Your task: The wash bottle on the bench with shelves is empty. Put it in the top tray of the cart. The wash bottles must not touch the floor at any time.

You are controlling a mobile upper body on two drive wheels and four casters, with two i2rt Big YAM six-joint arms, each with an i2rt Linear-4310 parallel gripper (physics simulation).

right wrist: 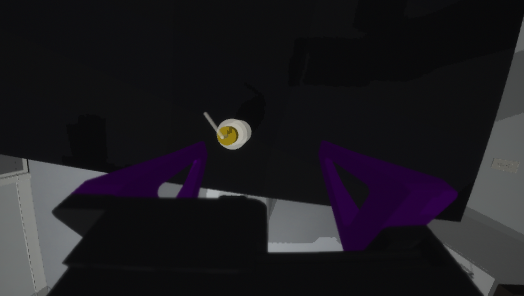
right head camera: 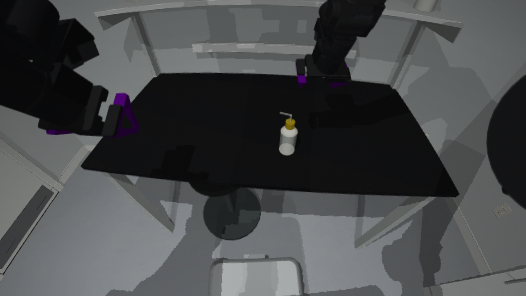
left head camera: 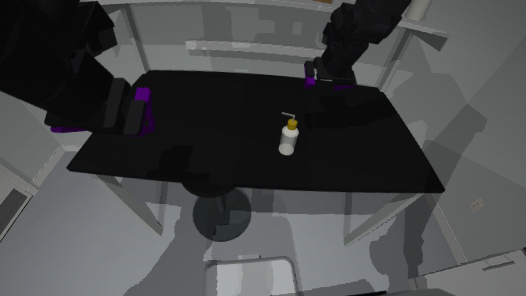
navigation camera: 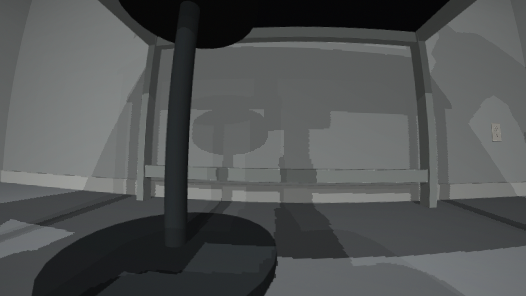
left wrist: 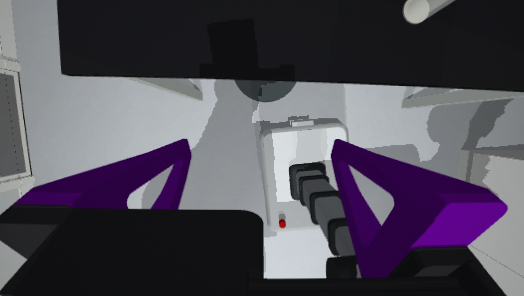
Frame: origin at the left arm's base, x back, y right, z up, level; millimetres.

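Seen in the pictures: left gripper, fingertip midpoint: [right head camera: 116, 128] [left head camera: 127, 126] [left wrist: 261, 147]; right gripper, fingertip midpoint: [right wrist: 262, 147] [right head camera: 315, 86] [left head camera: 320, 87].
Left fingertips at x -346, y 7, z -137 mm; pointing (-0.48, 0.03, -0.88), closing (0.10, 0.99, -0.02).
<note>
A point is followed by its place in that frame.
A clear-white wash bottle with a yellow cap and thin spout [left head camera: 288, 140] @(x -559, y 370, z -413 mm) [right head camera: 288, 141] @(x -558, y 376, z -417 mm) [right wrist: 242, 133] @(x -590, y 402, z -385 mm) stands upright on the black bench top [left head camera: 215, 105] @(x -880, y 90, z -496 mm) [right head camera: 215, 110] @(x -849, y 71, z -496 mm). Its lower part also shows at the top of the left wrist view. My right gripper [left head camera: 327, 82] @(x -588, y 442, z -216 mm) [right head camera: 321, 83] @(x -588, y 442, z -216 mm) [right wrist: 262, 147] @(x -588, y 442, z -216 mm) is open and empty, above the bench, farther back than the bottle in the head views. In the right wrist view the bottle appears near the left fingertip, apart from it. My left gripper [left head camera: 105, 122] [right head camera: 91, 126] [left wrist: 261, 147] @(x -346, y 7, z -137 mm) is open and empty near the bench's left end. I cannot make out the cart.
A round stool [left head camera: 220, 215] [right head camera: 232, 215] [navigation camera: 177, 125] @(x -706, y 55, z -1116 mm) stands at the bench's front edge, partly under it. My white base [left head camera: 250, 277] @(x -219, y 227, z -1150 mm) [right head camera: 257, 277] @(x -215, y 241, z -1150 mm) is in front. A shelf with a pale cylinder [left head camera: 421, 9] @(x -903, y 958, z 9 mm) runs above the bench's back. A cabinet [left head camera: 475, 270] @(x -12, y 1325, z -809 mm) stands at lower right.
</note>
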